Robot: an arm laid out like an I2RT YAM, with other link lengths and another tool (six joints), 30 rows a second.
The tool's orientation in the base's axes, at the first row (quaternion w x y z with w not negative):
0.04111, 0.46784, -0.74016, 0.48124
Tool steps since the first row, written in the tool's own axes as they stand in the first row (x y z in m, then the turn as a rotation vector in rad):
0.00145, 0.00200, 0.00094, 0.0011, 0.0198, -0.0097
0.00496, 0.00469, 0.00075, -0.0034, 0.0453, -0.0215
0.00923, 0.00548, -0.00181, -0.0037, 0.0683, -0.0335
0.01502, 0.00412, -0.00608, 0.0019, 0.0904, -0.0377
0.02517, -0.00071, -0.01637, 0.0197, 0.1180, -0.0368
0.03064, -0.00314, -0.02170, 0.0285, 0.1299, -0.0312
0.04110, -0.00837, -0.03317, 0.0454, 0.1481, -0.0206
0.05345, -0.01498, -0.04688, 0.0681, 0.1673, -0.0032
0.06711, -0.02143, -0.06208, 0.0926, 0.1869, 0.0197
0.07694, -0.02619, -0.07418, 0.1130, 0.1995, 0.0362
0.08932, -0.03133, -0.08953, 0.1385, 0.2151, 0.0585
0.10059, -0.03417, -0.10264, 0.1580, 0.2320, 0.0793
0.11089, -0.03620, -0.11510, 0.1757, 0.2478, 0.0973
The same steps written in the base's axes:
-0.00191, -0.00145, -0.00111, -0.0189, 0.0085, -0.0076
-0.00591, -0.00334, -0.00103, -0.0396, 0.0229, -0.0208
-0.00988, -0.00413, 0.00199, -0.0610, 0.0343, -0.0301
-0.01378, -0.00483, 0.00814, -0.0819, 0.0360, -0.0398
-0.01992, -0.00421, 0.02208, -0.1117, 0.0265, -0.0498
-0.02328, -0.00402, 0.02935, -0.1232, 0.0177, -0.0563
-0.02976, -0.00276, 0.04434, -0.1418, 0.0005, -0.0656
-0.03716, -0.00119, 0.06242, -0.1618, -0.0255, -0.0762
-0.04599, 0.00067, 0.08186, -0.1809, -0.0567, -0.0891
-0.05271, 0.00286, 0.09655, -0.1951, -0.0812, -0.0960
-0.06185, 0.00580, 0.11453, -0.2121, -0.1131, -0.1054
-0.07117, 0.00800, 0.12920, -0.2273, -0.1397, -0.1179
-0.08029, 0.01043, 0.14248, -0.2417, -0.1632, -0.1291

